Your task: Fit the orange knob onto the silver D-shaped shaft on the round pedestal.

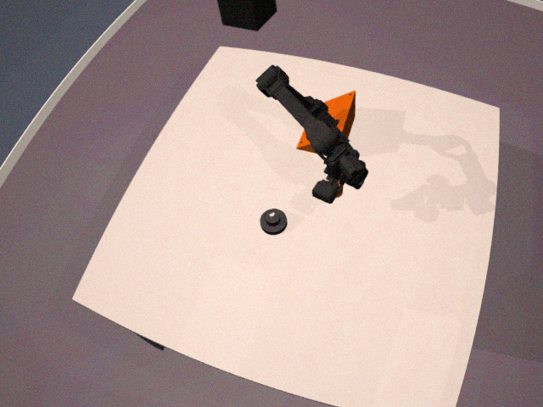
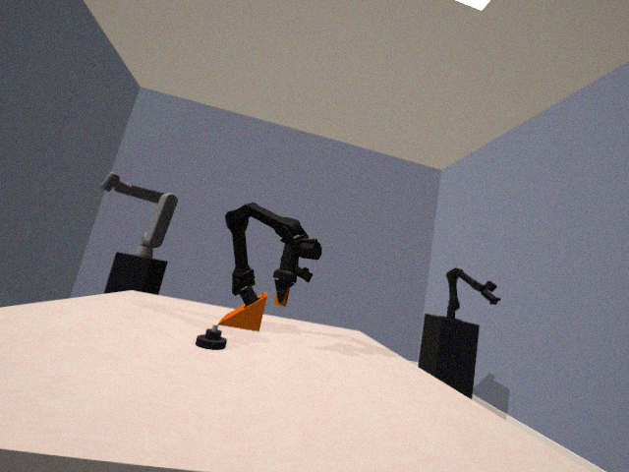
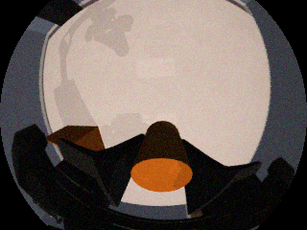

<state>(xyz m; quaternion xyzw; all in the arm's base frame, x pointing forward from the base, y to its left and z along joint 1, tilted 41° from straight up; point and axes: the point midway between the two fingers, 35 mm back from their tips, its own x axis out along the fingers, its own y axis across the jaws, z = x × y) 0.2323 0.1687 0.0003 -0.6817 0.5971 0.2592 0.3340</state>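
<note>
Right now the orange knob is 30 mm above my gripper tip. Round my gripper tip: black round pedestal (110 mm ahead, 160 mm to the right, 120 mm below).
</note>
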